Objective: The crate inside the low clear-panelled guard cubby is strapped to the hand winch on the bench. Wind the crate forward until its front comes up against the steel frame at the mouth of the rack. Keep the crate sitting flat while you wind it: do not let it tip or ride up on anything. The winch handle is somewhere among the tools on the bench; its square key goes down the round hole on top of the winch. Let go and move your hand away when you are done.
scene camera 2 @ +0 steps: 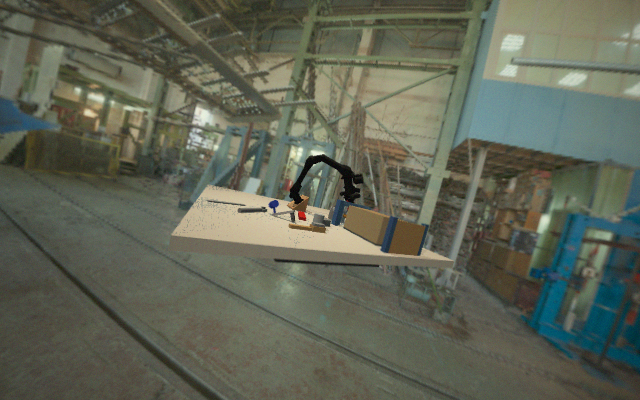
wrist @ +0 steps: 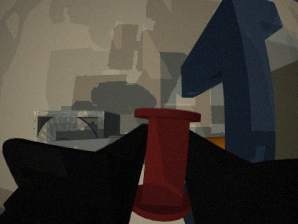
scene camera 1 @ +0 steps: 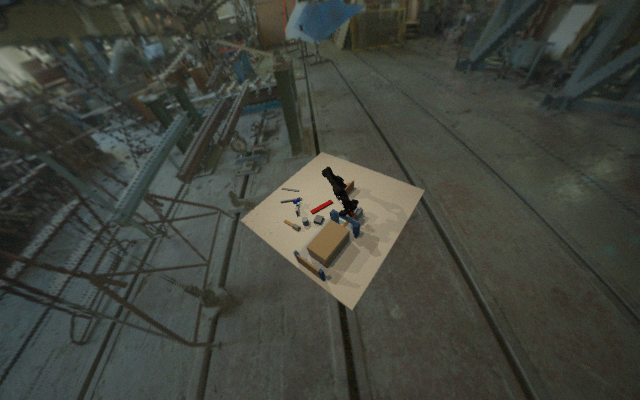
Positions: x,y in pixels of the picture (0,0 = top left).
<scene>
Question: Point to a grey winch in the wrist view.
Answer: At 47,125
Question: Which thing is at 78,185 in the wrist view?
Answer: My gripper.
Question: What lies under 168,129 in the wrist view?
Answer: A red knob.
</scene>
